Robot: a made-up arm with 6 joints. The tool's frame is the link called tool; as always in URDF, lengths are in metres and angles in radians. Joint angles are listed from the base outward.
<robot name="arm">
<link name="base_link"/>
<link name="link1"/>
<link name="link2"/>
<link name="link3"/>
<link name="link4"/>
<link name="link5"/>
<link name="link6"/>
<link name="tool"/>
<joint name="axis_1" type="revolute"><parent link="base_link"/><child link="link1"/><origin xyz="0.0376 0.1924 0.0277" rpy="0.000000 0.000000 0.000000"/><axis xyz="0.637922 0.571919 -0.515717"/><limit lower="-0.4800" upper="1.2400"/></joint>
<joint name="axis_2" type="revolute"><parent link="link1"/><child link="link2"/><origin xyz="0.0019 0.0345 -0.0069" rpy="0.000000 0.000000 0.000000"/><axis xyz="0 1 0"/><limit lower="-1.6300" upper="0.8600"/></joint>
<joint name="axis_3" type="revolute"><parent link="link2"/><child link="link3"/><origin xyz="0.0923 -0.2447 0.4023" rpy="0.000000 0.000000 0.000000"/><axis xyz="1 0 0"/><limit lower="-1.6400" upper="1.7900"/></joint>
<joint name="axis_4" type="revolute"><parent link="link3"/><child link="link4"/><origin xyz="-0.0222 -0.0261 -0.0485" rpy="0.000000 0.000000 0.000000"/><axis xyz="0 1 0"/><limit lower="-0.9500" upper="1.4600"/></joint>
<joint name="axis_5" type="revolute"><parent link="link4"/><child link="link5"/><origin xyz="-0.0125 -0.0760 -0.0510" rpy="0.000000 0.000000 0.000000"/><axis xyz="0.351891 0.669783 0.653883"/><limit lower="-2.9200" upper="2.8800"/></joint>
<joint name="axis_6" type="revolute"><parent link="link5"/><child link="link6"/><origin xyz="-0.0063 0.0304 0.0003" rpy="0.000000 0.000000 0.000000"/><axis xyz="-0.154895 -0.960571 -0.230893"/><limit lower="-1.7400" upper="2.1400"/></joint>
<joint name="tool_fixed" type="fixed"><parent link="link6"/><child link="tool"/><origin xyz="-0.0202 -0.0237 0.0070" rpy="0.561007 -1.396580 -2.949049"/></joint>
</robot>
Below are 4 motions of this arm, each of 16 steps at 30 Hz.
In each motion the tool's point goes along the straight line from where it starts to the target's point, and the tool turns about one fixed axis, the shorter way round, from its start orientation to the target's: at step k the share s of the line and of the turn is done. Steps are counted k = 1, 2, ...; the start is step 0. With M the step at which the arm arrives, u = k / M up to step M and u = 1 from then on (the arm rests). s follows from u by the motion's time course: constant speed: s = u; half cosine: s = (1 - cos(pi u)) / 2; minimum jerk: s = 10 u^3 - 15 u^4 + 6 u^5.
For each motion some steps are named. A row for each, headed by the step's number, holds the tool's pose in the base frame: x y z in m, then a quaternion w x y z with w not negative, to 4 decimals.
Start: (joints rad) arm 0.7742 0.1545 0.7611 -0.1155 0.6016 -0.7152
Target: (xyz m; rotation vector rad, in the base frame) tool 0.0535 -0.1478 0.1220 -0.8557 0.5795 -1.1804
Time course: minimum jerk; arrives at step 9
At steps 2, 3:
2: 0.0849 -0.1512 0.0963 0.8200 -0.3271 0.3023 -0.3596
3: 0.0803 -0.1507 0.1000 0.8061 -0.3365 0.2972 -0.3857

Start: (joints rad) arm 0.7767 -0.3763 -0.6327 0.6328 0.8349 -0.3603
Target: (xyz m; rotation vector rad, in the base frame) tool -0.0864 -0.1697 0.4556 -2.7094 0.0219 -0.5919
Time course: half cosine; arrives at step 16
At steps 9, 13, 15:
9: -0.0909 -0.2052 0.3845 0.3384 -0.9184 0.0943 -0.1820
13: -0.0873 -0.1771 0.4407 0.2163 -0.9543 0.0260 -0.2046
15: -0.0865 -0.1705 0.4539 0.1869 -0.9598 0.0098 -0.2092

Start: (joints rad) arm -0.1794 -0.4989 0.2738 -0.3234 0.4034 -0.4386
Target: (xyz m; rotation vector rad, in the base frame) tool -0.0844 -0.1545 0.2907 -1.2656 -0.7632 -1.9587
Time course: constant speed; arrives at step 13
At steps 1, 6, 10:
1: -0.0571 -0.0770 0.3195 0.4519 -0.3906 -0.4184 -0.6843
6: -0.0685 -0.1093 0.3075 0.4062 -0.4324 -0.3679 -0.7160
10: -0.0776 -0.1351 0.2979 0.3674 -0.4636 -0.3256 -0.7376

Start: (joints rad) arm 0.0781 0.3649 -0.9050 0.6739 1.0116 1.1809
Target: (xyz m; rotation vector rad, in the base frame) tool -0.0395 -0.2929 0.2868 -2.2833 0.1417 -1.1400
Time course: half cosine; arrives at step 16
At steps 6, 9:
6: 0.1360 -0.1981 0.3778 0.2255 -0.8507 -0.2068 -0.4274
9: 0.0627 -0.2377 0.3398 0.2542 -0.8601 -0.0990 -0.4310

